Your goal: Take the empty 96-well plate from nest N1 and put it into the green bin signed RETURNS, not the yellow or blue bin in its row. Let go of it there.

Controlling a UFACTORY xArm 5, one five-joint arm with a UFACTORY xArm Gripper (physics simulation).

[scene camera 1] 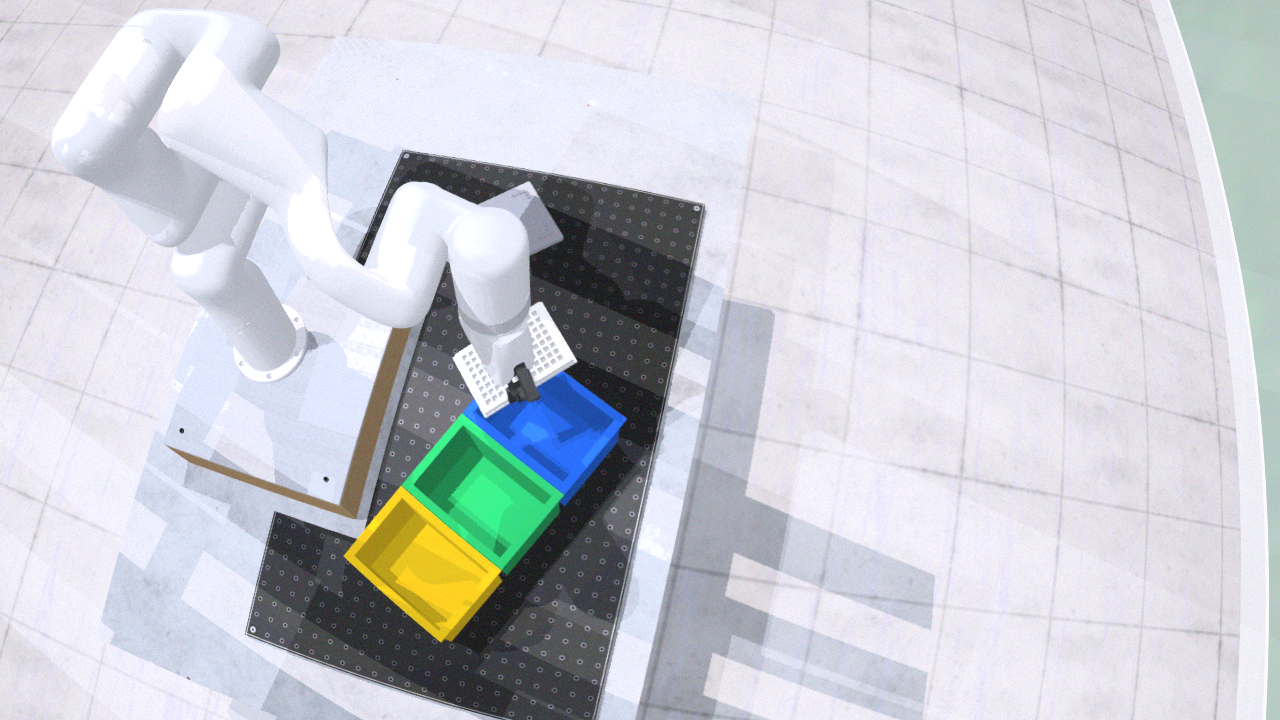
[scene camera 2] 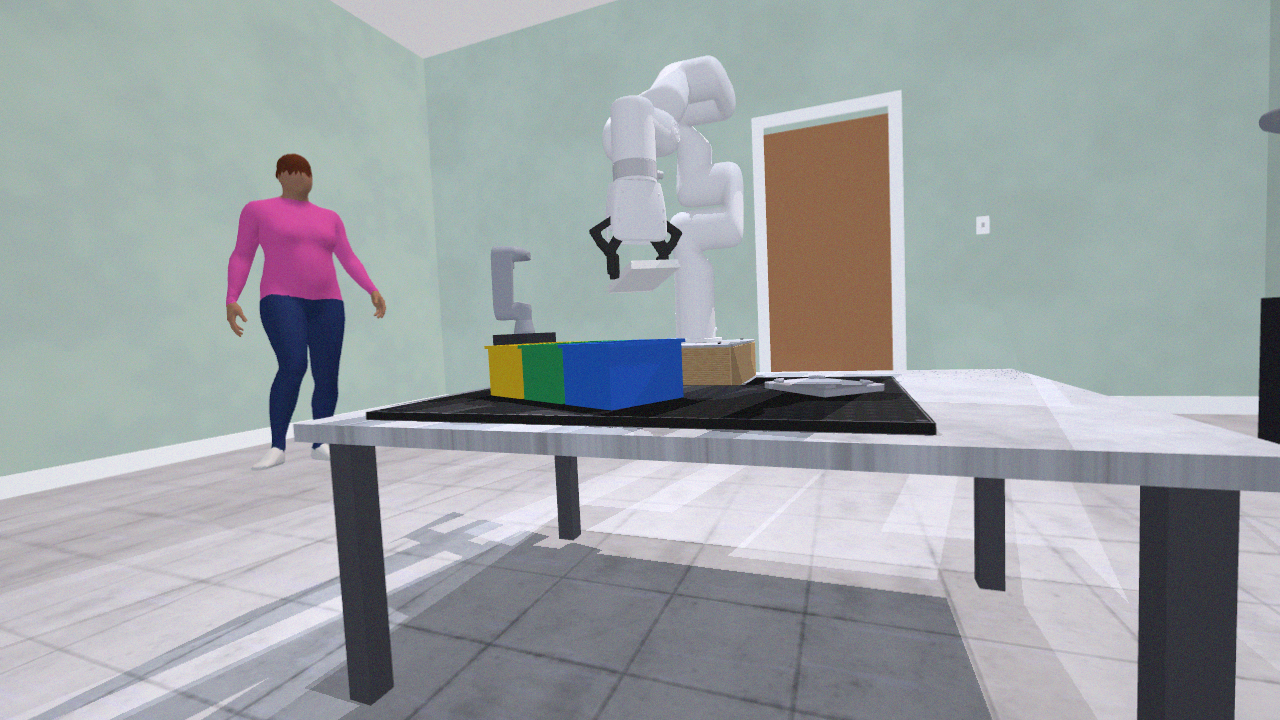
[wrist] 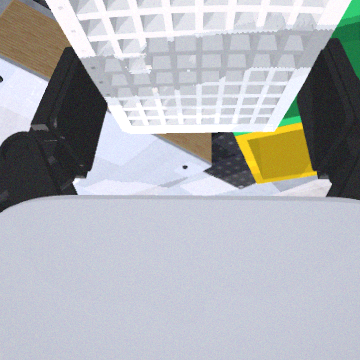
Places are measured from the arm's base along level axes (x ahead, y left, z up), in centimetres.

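Pixels of known places: gripper, fingertip midpoint: (scene camera 2: 639, 278) (wrist: 198, 69); arm's base, origin of the base link: (scene camera 1: 270, 344) (scene camera 2: 696, 342).
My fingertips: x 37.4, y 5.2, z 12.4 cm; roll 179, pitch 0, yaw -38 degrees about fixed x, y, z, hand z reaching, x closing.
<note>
For each thing: its top centre in the pictures, then the offset to it from my fingertips. Level surfaces: height alone.
- white 96-well plate, middle of its top: (wrist: 197, 80) (scene camera 1: 511, 351) (scene camera 2: 641, 264) dy +1.2, dx +1.0, dz +2.3 cm
- grey nest, middle of its top: (scene camera 1: 499, 227) (scene camera 2: 820, 379) dy +27.5, dx -13.5, dz -18.8 cm
- black perforated board, its level: dz -20.6 cm
My gripper (scene camera 1: 514, 360) (scene camera 2: 639, 263) (wrist: 198, 69) is shut on the white 96-well plate (scene camera 1: 552, 351) (scene camera 2: 644, 275) (wrist: 200, 60), with one black finger on each long side. The plate is held well above the bins' rims, roughly level; in scene camera 1 it overlaps the rim of the blue bin (scene camera 1: 595, 465) (scene camera 2: 626, 374). The green bin (scene camera 1: 537, 535) (scene camera 2: 544, 376) (wrist: 350, 50) stands in the middle of the row, looks empty, and has the yellow bin (scene camera 1: 474, 608) (scene camera 2: 506, 371) (wrist: 251, 160) on its other side. No bin sign is readable.
A grey nest (scene camera 1: 539, 219) (scene camera 2: 823, 386) lies on the black perforated board (scene camera 1: 662, 268) (scene camera 2: 850, 420), partly hidden by the arm in scene camera 1; its label is not readable. The arm's wood-sided base (scene camera 1: 371, 429) (scene camera 2: 716, 365) stands beside the board. A person (scene camera 2: 299, 250) stands beyond the table.
</note>
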